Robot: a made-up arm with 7 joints.
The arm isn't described. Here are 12 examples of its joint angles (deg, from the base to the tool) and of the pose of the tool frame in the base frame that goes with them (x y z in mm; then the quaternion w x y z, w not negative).
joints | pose
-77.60 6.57 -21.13 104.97 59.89 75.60 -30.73 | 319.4 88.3 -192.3 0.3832 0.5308 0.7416 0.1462
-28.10 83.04 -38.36 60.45 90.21 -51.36 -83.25 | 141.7 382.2 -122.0 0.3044 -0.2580 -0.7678 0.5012
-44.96 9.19 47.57 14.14 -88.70 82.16 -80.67 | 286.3 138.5 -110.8 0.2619 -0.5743 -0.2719 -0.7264
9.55 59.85 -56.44 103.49 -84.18 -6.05 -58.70 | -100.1 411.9 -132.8 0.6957 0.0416 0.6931 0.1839
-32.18 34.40 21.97 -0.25 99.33 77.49 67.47 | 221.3 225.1 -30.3 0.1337 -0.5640 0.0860 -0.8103
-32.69 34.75 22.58 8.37 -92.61 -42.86 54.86 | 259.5 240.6 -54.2 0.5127 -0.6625 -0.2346 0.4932
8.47 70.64 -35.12 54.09 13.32 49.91 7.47 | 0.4 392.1 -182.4 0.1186 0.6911 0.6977 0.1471
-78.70 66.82 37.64 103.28 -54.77 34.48 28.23 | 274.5 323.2 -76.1 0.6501 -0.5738 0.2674 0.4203
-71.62 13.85 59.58 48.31 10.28 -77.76 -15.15 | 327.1 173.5 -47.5 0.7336 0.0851 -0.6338 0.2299
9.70 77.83 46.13 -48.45 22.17 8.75 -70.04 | 159.3 103.8 71.7 0.4653 0.8303 0.1566 -0.2640
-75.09 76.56 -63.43 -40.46 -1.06 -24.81 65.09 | 182.8 -19.0 -11.2 0.7212 0.1304 -0.6491 -0.2037
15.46 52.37 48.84 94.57 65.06 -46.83 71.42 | -124.8 344.0 -223.7 0.5695 0.6880 0.2611 0.3663
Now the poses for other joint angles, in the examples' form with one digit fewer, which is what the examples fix.
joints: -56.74 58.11 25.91 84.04 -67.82 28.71 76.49
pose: 255 338 -131 0.413 -0.320 0.419 0.742
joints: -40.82 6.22 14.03 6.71 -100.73 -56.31 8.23
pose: 300 116 -111 0.478 -0.740 -0.367 0.297
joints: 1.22 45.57 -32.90 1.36 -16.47 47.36 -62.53
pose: 109 126 -298 0.525 -0.065 0.683 -0.504
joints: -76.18 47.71 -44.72 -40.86 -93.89 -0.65 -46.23
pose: 169 -77 52 0.333 -0.115 -0.161 -0.922
